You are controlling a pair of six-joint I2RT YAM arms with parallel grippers.
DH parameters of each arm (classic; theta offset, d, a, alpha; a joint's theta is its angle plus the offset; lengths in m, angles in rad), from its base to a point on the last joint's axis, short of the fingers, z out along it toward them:
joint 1: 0 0.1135 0.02 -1.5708
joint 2: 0 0 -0.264 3.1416
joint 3: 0.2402 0 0.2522 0
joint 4: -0.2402 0 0.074 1.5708
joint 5: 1.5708 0 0 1.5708
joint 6: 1.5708 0.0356 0 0
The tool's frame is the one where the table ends.
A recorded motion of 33 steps. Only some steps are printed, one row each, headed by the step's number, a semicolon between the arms.
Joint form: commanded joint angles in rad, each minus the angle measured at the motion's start. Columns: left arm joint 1, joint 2, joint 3, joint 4, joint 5, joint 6; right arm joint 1, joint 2, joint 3, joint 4, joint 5, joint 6.
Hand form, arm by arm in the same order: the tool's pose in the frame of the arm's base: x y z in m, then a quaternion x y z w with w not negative. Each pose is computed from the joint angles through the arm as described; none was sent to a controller.
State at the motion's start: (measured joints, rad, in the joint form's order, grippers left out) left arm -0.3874 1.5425 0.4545 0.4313 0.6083 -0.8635; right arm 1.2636 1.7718 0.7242 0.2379 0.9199 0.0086
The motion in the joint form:
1: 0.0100 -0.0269 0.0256 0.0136 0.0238 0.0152; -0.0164 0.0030 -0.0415 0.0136 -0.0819 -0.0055
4: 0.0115 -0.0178 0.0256 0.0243 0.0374 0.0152; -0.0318 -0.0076 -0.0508 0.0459 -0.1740 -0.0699
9: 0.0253 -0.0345 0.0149 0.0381 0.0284 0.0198; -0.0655 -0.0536 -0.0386 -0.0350 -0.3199 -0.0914
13: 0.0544 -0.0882 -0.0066 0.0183 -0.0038 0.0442; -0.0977 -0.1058 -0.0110 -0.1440 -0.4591 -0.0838
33: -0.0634 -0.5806 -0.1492 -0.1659 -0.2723 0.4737; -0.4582 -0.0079 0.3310 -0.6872 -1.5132 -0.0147
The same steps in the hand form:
1: 0.2408 -0.1181 0.1398 -0.05335 0.84958 -0.48167 0.20824; 0.1220 0.2806 0.1094 -0.37915 0.77810 -0.11729 0.48688
4: 0.2413 -0.1183 0.1386 -0.05029 0.84812 -0.48588 0.20512; 0.1247 0.2809 0.1107 -0.41222 0.77156 -0.09013 0.47608
9: 0.2411 -0.1140 0.1410 -0.05273 0.84492 -0.48473 0.21992; 0.1300 0.2773 0.1188 -0.44631 0.77797 -0.05066 0.43932
13: 0.2379 -0.1037 0.1462 -0.06064 0.84483 -0.47076 0.24694; 0.1347 0.2742 0.1312 -0.46588 0.78869 -0.00702 0.40109
33: 0.1741 -0.0973 0.1870 0.11795 0.81613 -0.35062 0.44394; 0.2193 0.2570 0.1639 -0.42449 0.83638 0.33982 0.06922

